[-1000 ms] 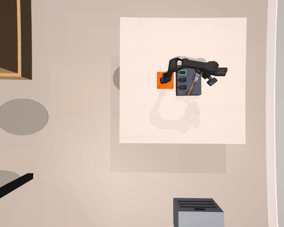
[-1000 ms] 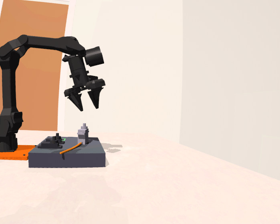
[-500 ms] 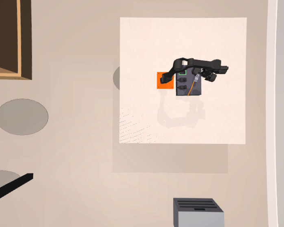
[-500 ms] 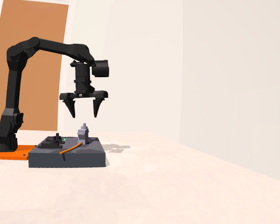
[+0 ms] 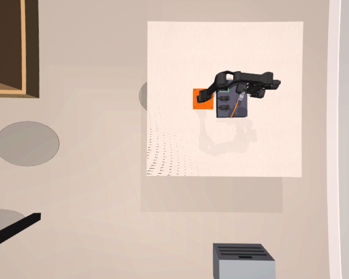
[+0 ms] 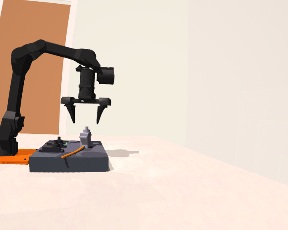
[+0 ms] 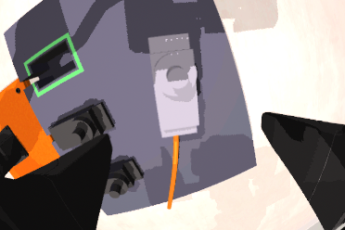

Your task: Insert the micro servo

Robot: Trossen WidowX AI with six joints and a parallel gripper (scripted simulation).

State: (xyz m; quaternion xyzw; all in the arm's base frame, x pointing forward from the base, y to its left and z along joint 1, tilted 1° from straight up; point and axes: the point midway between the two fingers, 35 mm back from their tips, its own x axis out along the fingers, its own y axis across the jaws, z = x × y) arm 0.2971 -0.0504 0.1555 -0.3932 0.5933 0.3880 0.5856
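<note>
Right now my gripper tip is 120 mm above the dark deck.
</note>
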